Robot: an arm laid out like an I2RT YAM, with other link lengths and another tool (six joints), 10 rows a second.
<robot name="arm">
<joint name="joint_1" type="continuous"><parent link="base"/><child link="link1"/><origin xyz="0.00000 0.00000 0.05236" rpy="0.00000 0.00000 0.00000"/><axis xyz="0 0 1"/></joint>
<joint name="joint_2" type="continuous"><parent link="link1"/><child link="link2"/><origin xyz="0.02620 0.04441 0.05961" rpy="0.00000 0.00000 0.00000"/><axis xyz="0 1 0"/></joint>
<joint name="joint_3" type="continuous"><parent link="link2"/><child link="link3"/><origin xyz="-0.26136 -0.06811 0.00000" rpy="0.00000 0.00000 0.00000"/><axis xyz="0 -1 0"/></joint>
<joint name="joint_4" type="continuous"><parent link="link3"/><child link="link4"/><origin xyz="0.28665 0.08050 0.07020" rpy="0.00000 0.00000 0.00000"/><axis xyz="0 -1 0"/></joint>
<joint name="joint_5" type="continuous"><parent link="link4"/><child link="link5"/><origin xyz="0.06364 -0.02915 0.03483" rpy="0.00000 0.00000 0.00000"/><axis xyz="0 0 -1"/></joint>
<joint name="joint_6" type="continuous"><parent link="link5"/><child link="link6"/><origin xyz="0.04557 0.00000 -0.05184" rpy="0.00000 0.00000 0.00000"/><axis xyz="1 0 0"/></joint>
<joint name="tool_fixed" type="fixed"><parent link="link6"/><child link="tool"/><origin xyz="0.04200 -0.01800 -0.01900" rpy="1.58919 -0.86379 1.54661"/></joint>
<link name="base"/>
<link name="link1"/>
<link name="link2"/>
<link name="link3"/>
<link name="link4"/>
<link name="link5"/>
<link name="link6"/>
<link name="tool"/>
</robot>
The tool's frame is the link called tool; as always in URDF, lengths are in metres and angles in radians. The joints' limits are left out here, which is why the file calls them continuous.
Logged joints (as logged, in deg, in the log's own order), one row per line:
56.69, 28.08, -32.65, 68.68, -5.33, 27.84
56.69, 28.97, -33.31, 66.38, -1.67, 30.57
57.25, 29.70, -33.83, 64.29, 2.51, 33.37
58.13, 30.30, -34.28, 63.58, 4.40, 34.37
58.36, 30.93, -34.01, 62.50, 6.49, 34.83
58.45, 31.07, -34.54, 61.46, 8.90, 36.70
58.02, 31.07, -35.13, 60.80, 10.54, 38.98
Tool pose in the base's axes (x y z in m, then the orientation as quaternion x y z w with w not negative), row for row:
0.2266, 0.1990, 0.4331, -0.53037, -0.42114, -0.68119, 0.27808
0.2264, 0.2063, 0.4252, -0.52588, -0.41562, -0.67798, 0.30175
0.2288, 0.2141, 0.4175, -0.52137, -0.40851, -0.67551, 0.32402
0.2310, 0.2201, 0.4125, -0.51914, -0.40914, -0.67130, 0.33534
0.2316, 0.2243, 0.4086, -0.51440, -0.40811, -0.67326, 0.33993
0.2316, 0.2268, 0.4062, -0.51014, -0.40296, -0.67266, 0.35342
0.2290, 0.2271, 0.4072, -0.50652, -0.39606, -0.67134, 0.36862
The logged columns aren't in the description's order. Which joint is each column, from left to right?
Columns, left to right: joint_2, joint_1, joint_5, joint_3, joint_4, joint_6.
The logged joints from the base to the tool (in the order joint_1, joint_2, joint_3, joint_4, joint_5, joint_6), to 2 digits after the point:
28.08, 56.69, 68.68, -5.33, -32.65, 27.84
28.97, 56.69, 66.38, -1.67, -33.31, 30.57
29.70, 57.25, 64.29, 2.51, -33.83, 33.37
30.30, 58.13, 63.58, 4.40, -34.28, 34.37
30.93, 58.36, 62.50, 6.49, -34.01, 34.83
31.07, 58.45, 61.46, 8.90, -34.54, 36.70
31.07, 58.02, 60.80, 10.54, -35.13, 38.98

